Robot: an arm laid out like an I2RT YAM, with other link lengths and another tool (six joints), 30 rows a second.
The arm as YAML. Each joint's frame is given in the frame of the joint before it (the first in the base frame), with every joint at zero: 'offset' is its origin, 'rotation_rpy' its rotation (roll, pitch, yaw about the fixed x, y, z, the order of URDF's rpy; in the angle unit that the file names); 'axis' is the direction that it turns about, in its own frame. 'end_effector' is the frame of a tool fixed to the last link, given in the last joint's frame.
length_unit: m
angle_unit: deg
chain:
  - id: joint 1
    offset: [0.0, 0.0, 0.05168]
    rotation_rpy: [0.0, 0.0, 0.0]
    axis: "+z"
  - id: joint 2
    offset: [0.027, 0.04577, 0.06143]
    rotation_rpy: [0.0, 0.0, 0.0]
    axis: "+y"
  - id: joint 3
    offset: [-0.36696, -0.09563, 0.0]
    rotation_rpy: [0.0, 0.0, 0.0]
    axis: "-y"
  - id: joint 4
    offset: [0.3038, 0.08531, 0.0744]
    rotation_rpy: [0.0, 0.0, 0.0]
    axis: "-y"
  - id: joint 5
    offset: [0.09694, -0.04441, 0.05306]
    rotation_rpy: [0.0, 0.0, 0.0]
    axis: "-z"
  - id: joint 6
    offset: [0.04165, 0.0, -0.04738]
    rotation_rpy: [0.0, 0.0, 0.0]
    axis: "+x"
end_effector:
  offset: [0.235, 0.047, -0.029]
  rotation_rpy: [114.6, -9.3, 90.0]
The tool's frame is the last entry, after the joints.
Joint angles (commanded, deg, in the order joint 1, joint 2, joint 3, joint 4, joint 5, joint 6), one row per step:
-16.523, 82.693, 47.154, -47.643, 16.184, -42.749
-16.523, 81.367, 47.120, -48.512, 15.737, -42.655
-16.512, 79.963, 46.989, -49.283, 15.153, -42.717
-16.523, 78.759, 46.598, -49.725, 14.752, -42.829
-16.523, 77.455, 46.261, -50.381, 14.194, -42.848
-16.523, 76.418, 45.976, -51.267, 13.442, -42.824
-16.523, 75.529, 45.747, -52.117, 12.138, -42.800
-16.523, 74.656, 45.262, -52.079, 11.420, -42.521
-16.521, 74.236, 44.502, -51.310, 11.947, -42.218
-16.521, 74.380, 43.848, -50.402, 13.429, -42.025
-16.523, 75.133, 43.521, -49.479, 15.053, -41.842
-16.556, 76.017, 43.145, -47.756, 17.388, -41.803
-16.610, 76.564, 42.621, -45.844, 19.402, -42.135
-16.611, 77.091, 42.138, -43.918, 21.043, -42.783
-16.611, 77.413, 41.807, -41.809, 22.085, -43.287
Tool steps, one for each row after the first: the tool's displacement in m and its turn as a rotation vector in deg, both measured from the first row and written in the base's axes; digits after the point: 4 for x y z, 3 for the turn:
-0.0023, 0.0030, 0.0049, 0.308, -0.560, -0.035
-0.0046, 0.0065, 0.0094, 0.719, -1.187, 0.111
-0.0077, 0.0093, 0.0118, 0.989, -1.623, 0.263
-0.0112, 0.0130, 0.0146, 1.429, -2.073, 0.359
-0.0159, 0.0182, 0.0164, 2.183, -2.164, 0.432
-0.0195, 0.0258, 0.0174, 3.479, -2.357, 0.574
-0.0203, 0.0298, 0.0174, 4.054, -3.041, 0.417
-0.0212, 0.0278, 0.0153, 3.447, -3.386, 0.073
-0.0229, 0.0211, 0.0126, 2.017, -3.136, -0.311
-0.0234, 0.0134, 0.0096, 0.525, -2.591, -0.711
-0.0210, 0.0010, 0.0071, -1.825, -2.407, -1.099
-0.0179, -0.0102, 0.0052, -3.989, -2.550, -1.142
-0.0139, -0.0199, 0.0036, -5.832, -2.749, -0.814
-0.0064, -0.0276, 0.0032, -7.252, -3.670, -0.581

